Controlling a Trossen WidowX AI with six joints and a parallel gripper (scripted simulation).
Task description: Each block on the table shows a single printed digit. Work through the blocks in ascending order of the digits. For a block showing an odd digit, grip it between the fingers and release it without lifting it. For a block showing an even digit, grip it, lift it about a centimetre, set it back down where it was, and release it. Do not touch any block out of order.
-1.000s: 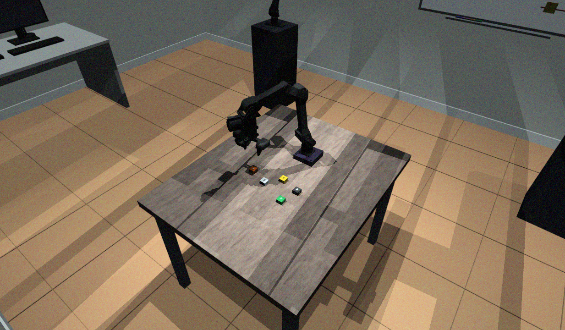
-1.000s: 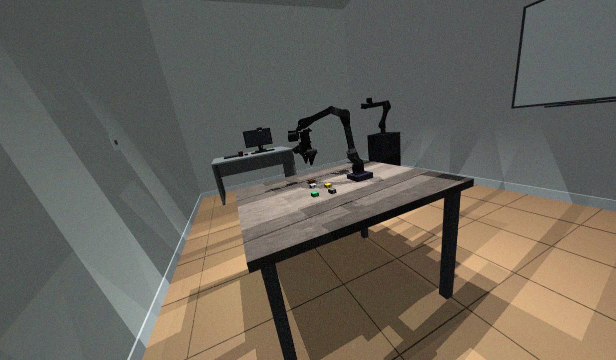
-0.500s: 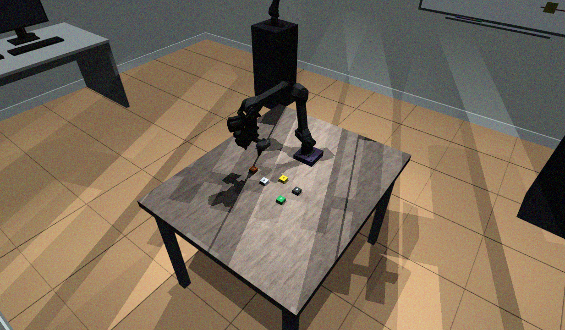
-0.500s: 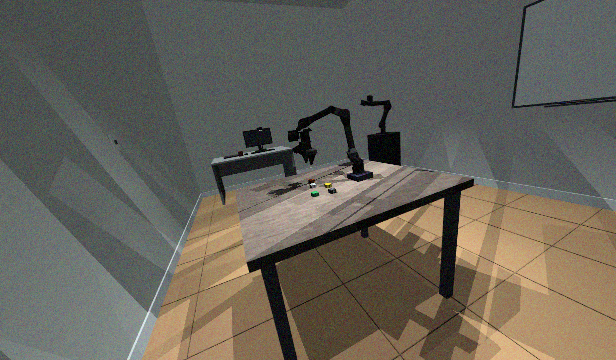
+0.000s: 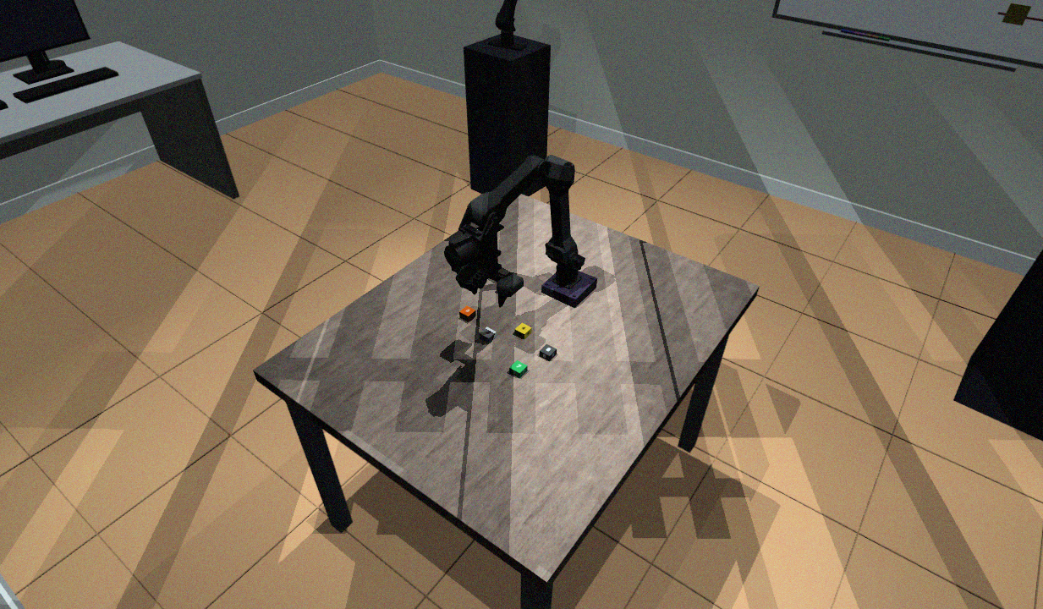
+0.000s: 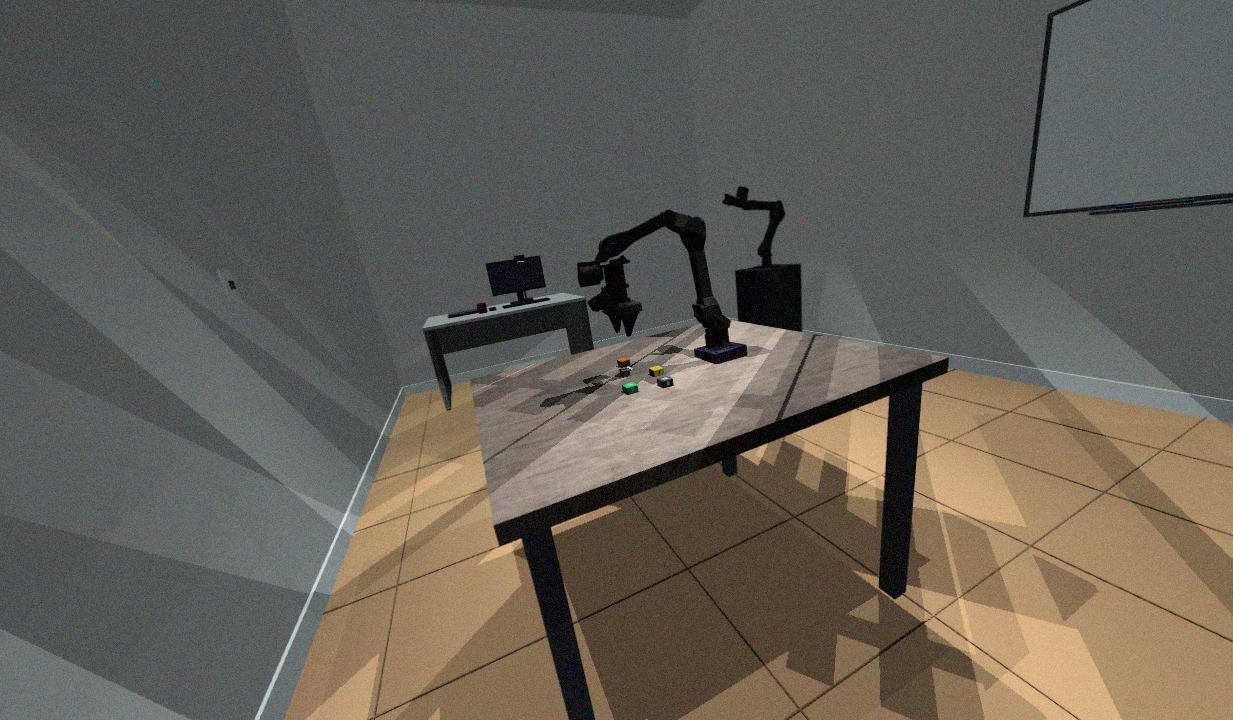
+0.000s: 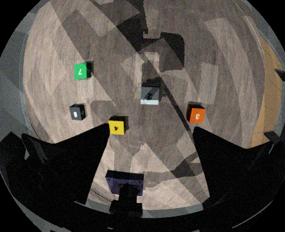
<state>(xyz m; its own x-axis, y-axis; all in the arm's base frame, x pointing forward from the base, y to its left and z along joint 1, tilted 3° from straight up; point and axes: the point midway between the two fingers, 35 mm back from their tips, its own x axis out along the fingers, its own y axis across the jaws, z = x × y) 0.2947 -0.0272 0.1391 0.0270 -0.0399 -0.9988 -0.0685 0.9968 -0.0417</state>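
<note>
The white block lies 11 cm below my gripper tip and 1 cm ahead of it. Also, from my gripper tip: orange block: 11 cm below, 10 cm to the right, 2 cm behind; then green block: 14 cm to the left, 11 cm below, 5 cm ahead; then yellow block: 11 cm below, 7 cm behind, 6 cm to the left.
</note>
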